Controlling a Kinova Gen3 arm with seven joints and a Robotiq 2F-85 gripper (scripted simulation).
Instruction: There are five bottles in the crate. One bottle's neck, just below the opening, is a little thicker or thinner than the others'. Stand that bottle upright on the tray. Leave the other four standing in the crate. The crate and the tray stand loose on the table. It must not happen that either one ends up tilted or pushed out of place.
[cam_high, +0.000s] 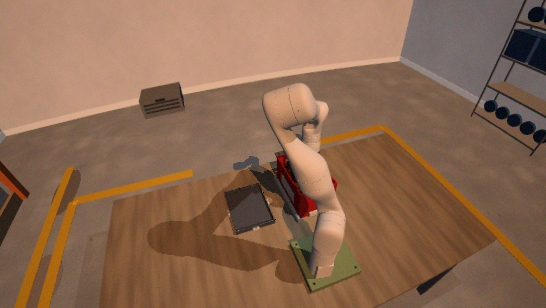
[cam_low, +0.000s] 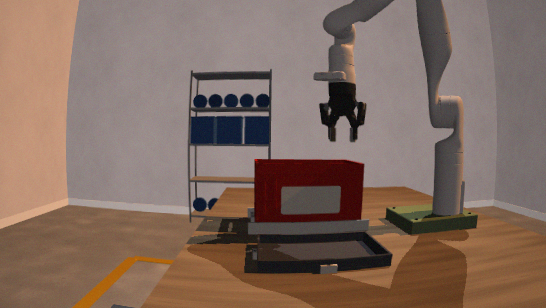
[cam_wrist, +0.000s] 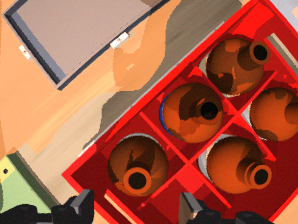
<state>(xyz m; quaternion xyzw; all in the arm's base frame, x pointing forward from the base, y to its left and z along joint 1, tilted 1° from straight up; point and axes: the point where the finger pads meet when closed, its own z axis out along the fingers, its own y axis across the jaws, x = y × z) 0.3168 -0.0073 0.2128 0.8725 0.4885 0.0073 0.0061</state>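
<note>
My hand is 100 mm short of the red crate, 20 mm to the left of it and 160 mm above it. The rest, counted from my hand: dark tray 40 mm ahead, 270 mm to the left, 230 mm below.
</note>
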